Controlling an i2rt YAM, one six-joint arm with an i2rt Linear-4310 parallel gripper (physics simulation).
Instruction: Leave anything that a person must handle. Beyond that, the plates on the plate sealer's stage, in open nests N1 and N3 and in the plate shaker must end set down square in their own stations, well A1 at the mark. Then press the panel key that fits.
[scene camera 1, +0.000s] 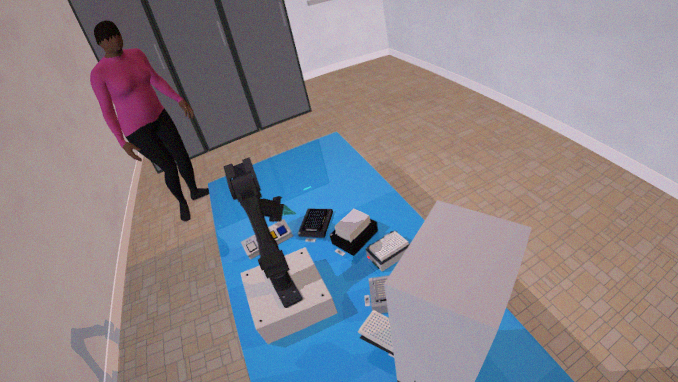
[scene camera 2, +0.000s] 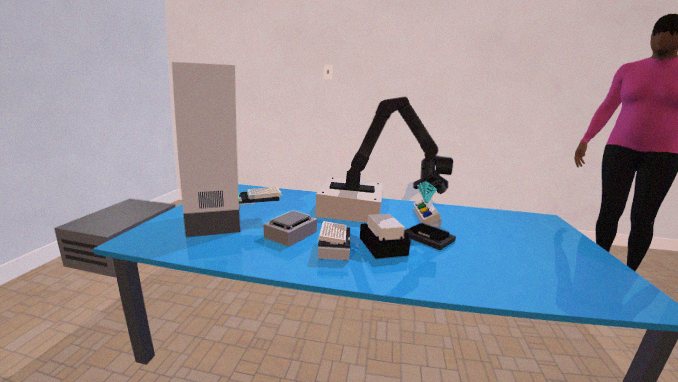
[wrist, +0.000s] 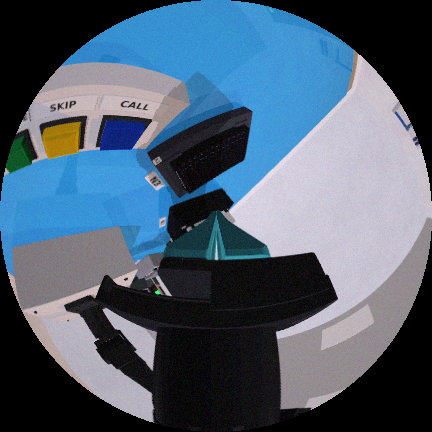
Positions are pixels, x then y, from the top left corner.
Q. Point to a yellow SKIP button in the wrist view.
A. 62, 139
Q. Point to a blue CALL button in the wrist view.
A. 117, 134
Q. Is my gripper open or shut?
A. Shut.
